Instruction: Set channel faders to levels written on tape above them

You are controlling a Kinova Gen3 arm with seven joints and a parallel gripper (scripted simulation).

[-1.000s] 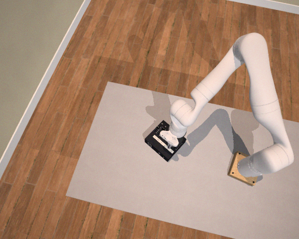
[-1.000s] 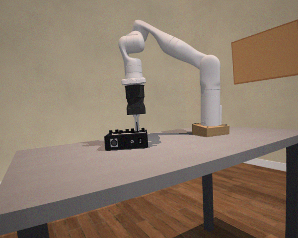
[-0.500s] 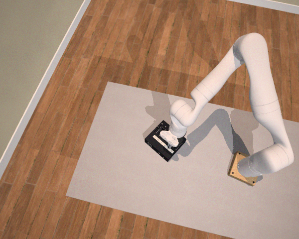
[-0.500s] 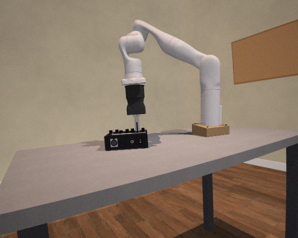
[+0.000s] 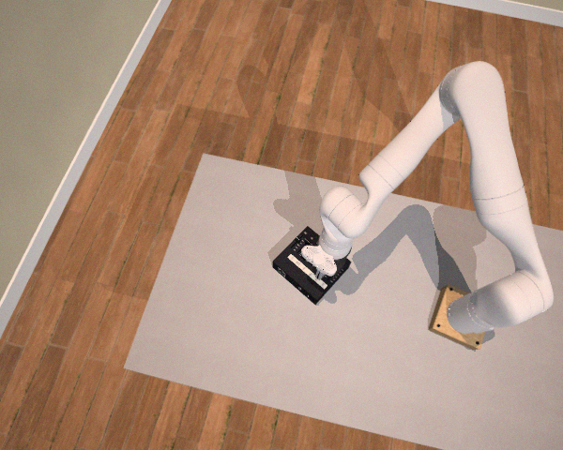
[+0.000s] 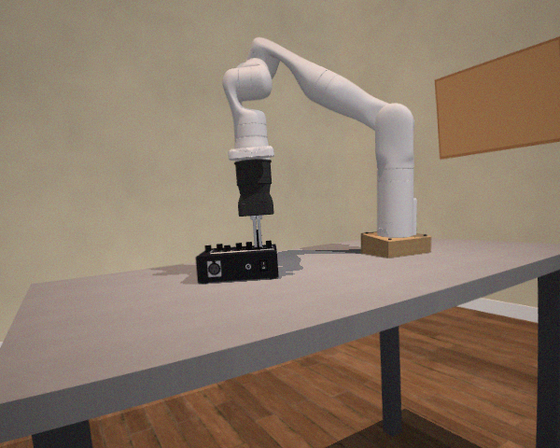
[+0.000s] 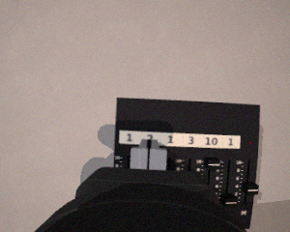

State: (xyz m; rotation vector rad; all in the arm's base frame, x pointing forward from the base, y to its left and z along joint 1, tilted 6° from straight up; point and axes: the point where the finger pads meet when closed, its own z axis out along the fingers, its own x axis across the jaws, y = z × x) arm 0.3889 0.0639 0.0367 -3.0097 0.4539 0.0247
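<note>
Now: the master fader cap 100 mm ahead of my hand, 70 mm to the right of it and 10 mm below it.
</note>
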